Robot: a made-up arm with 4 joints. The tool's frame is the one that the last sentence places.
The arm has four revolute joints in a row. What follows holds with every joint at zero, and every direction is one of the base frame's.
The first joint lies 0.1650 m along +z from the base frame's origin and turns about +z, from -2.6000 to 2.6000 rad.
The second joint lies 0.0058 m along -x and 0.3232 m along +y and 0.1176 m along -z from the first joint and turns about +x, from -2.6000 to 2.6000 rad.
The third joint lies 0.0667 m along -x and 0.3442 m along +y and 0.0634 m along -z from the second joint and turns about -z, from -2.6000 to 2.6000 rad.
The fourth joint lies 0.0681 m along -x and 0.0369 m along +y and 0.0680 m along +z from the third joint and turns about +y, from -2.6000 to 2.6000 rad.
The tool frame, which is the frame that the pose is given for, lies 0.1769 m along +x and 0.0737 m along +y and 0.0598 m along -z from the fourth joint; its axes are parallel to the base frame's.
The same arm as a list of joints. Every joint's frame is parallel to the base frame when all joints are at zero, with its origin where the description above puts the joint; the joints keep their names.
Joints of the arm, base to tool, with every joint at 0 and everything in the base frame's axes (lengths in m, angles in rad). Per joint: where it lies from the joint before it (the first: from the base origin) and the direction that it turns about. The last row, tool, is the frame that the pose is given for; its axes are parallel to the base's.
joint 1: offset 0 0 0.165 axis 0 0 1
joint 2: offset -0.0058 0.3232 -0.1176 axis 1 0 0
joint 3: offset -0.0667 0.3442 -0.0634 axis 0 0 -1
joint 4: offset -0.0681 0.0369 0.068 axis 0 1 0
tool: offset 0.1769 0.0737 -0.0598
Joint limits (rad, base to tool): -2.6..2.6 -2.6..2.6 -2.6..2.6 -2.6..2.6

